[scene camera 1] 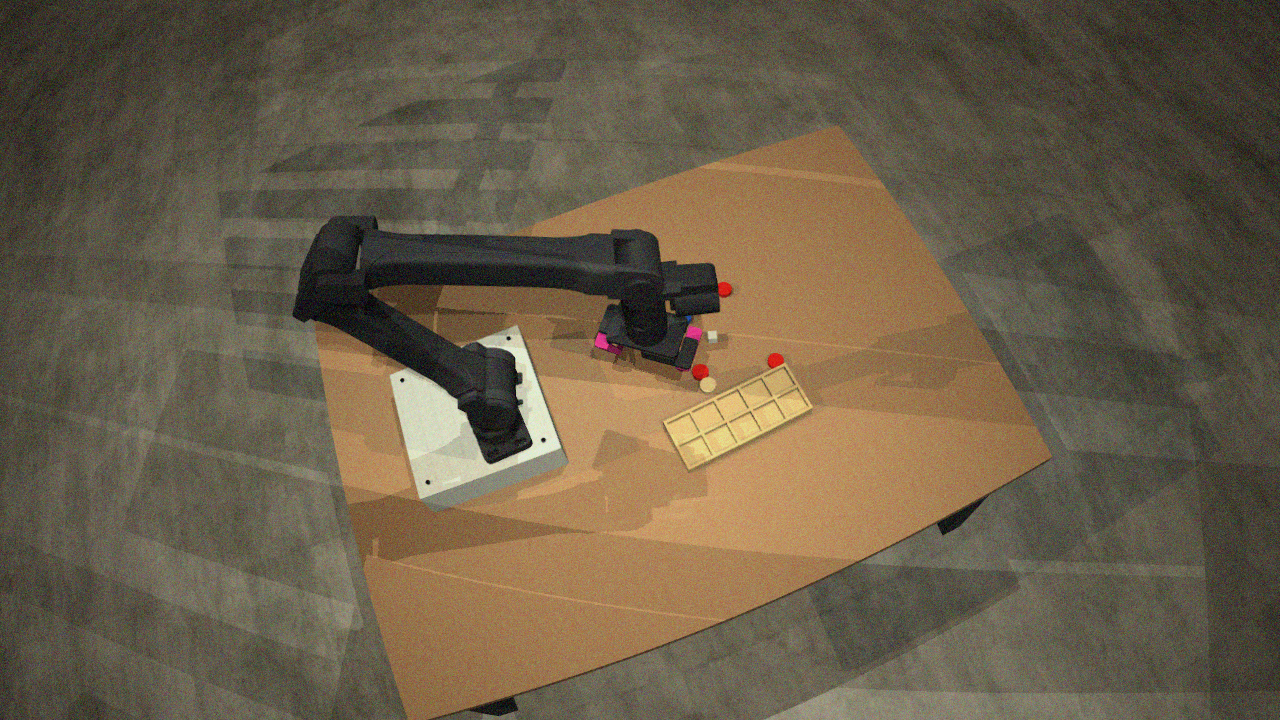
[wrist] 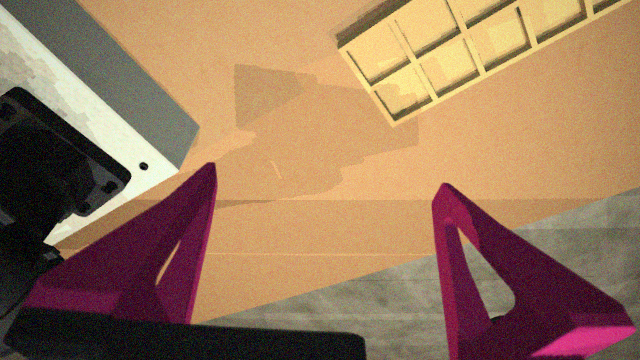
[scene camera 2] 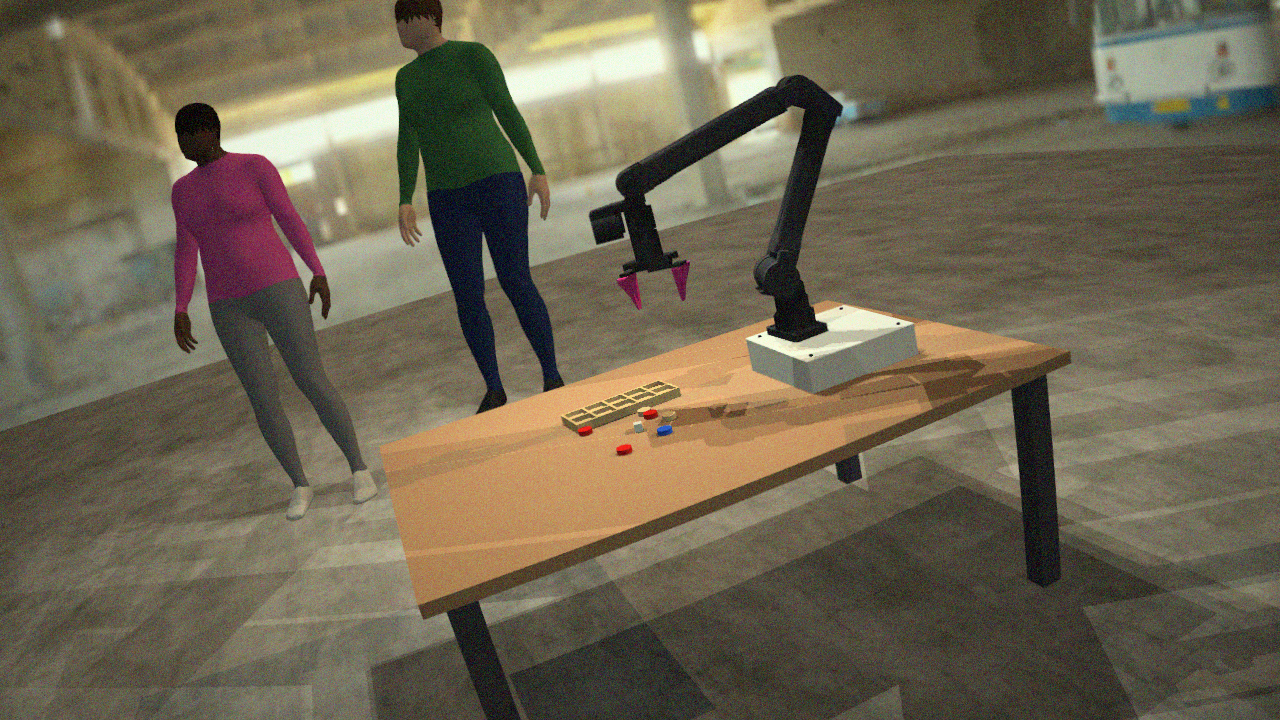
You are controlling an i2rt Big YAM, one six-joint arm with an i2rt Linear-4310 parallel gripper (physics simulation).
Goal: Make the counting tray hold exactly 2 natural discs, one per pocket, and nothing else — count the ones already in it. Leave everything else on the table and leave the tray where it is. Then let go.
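Note:
The counting tray (scene camera 1: pixel 750 437) (scene camera 2: pixel 626 411) (wrist: pixel 436 99) lies flat with two rows of pockets; the pockets visible in the first scene view hold no disc. One natural disc (scene camera 1: pixel 707 384) (scene camera 2: pixel 644 411) lies on the table just outside the tray, touching or nearly touching a red disc (scene camera 1: pixel 699 371) (scene camera 2: pixel 649 414). A second natural disc (scene camera 2: pixel 668 415) lies closer to the robot base and is hidden under the arm in the first scene view. My gripper (scene camera 1: pixel 650 349) (scene camera 2: pixel 662 304) (wrist: pixel 330 183) is open and empty, high above the table, on the base side of the tray.
A red disc (scene camera 1: pixel 775 360) (scene camera 2: pixel 584 431) lies by the tray's far end. Another red disc (scene camera 1: pixel 724 289) (scene camera 2: pixel 623 449), a blue disc (scene camera 1: pixel 689 318) (scene camera 2: pixel 664 430) and a small white cube (scene camera 1: pixel 712 336) (scene camera 2: pixel 638 427) lie nearby. The white base block (scene camera 1: pixel 438 447) (scene camera 2: pixel 778 362) carries the arm.

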